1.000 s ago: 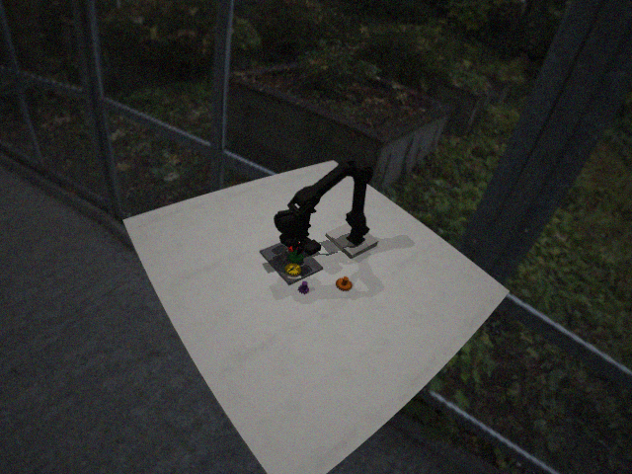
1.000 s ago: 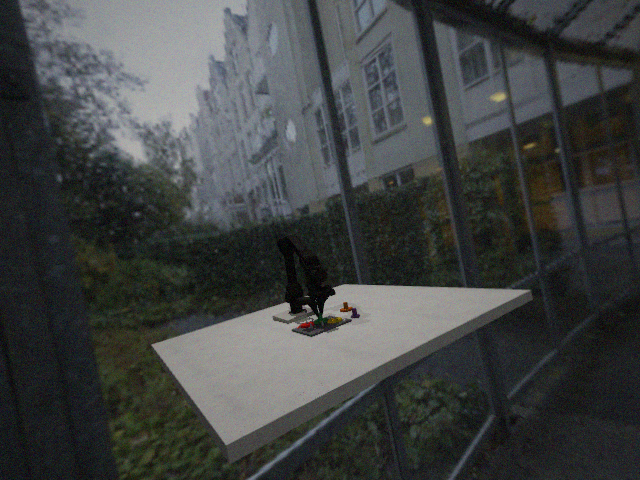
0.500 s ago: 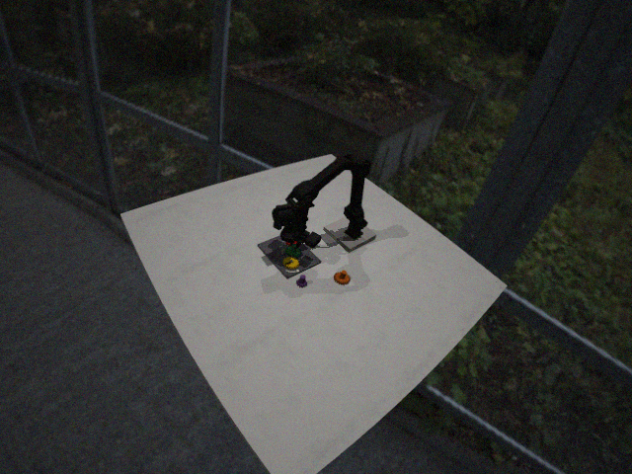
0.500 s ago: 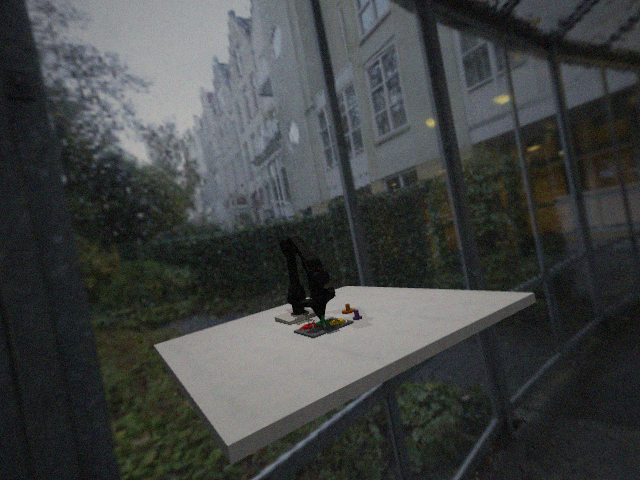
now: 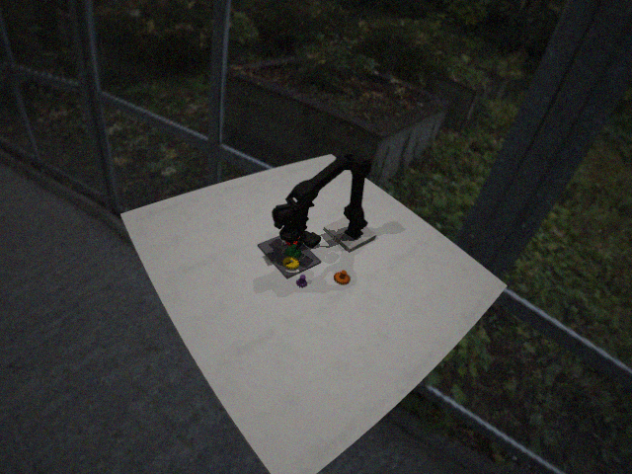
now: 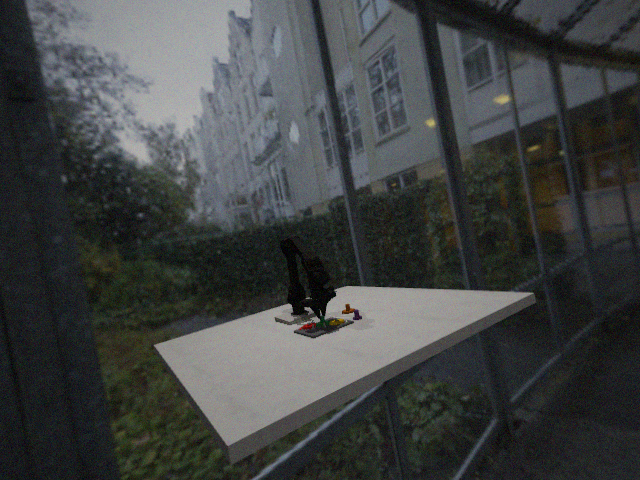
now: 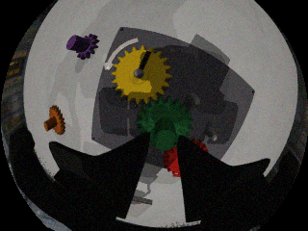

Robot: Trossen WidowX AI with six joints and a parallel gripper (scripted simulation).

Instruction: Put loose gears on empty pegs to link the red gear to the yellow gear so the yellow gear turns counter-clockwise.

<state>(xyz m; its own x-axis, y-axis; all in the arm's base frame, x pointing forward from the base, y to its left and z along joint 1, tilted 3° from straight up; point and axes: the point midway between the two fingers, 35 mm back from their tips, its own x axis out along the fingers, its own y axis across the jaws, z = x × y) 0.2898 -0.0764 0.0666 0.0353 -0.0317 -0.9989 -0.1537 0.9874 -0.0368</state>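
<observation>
Now: gripper tip 2 cm above the green gear. Round my gripper tip: yellow gear: 5 cm ahead, 4 cm to the left, 2 cm below; then purple gear: 8 cm ahead, 13 cm to the left, 2 cm below; then red gear: 4 cm behind, 4 cm to the right, 2 cm below.
</observation>
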